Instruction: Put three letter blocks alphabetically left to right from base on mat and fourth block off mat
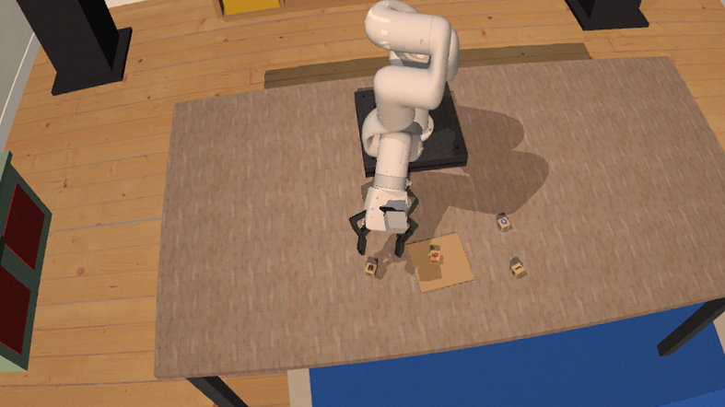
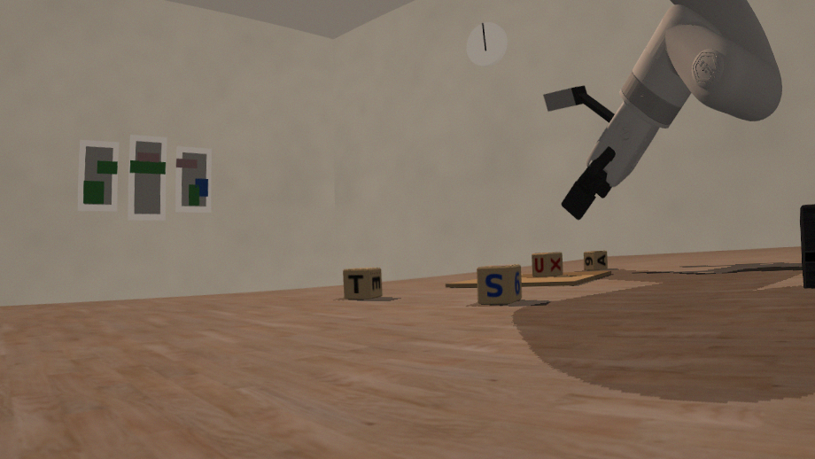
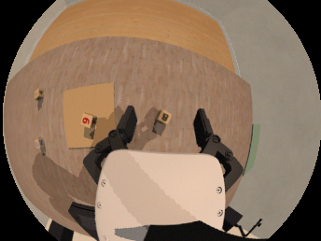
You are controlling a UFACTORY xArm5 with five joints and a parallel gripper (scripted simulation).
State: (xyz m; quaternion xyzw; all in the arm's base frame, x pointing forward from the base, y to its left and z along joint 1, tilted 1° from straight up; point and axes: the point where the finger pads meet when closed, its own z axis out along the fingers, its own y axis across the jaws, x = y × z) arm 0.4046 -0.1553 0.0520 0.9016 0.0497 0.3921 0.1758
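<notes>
Right now the letter block is 140 mm to the left of my hand and 80 mm below it. The rest, counted from my hand: tan mat (150 mm to the left, 100 mm below, 10 mm ahead).
</notes>
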